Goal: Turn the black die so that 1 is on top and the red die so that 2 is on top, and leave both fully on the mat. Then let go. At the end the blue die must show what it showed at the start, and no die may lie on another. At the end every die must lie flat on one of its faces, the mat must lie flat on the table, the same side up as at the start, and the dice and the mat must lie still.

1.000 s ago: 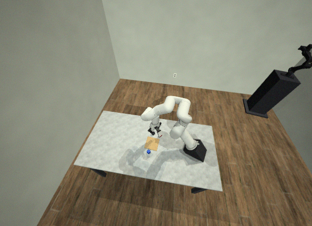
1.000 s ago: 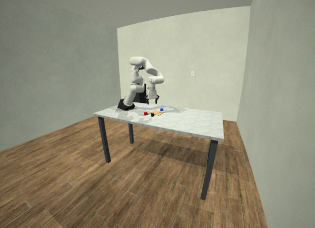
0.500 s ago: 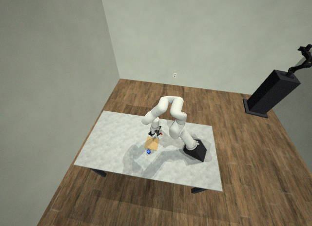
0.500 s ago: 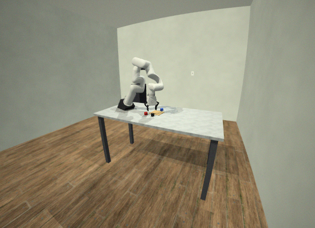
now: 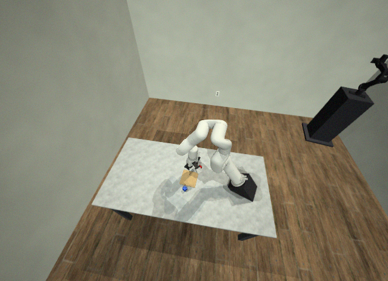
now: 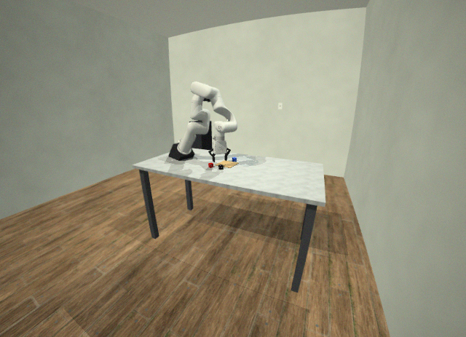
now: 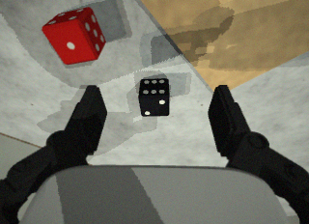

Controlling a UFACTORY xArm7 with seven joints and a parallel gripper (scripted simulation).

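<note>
Right now the black die is 50 mm below my hand, 20 mm to the right of it and 20 mm ahead of it. Also, from my hand: blue die (200 mm to the left, 50 mm below); then red die (60 mm behind, 50 mm below, 30 mm to the right); then tan mat (100 mm to the left, 60 mm below).
</note>
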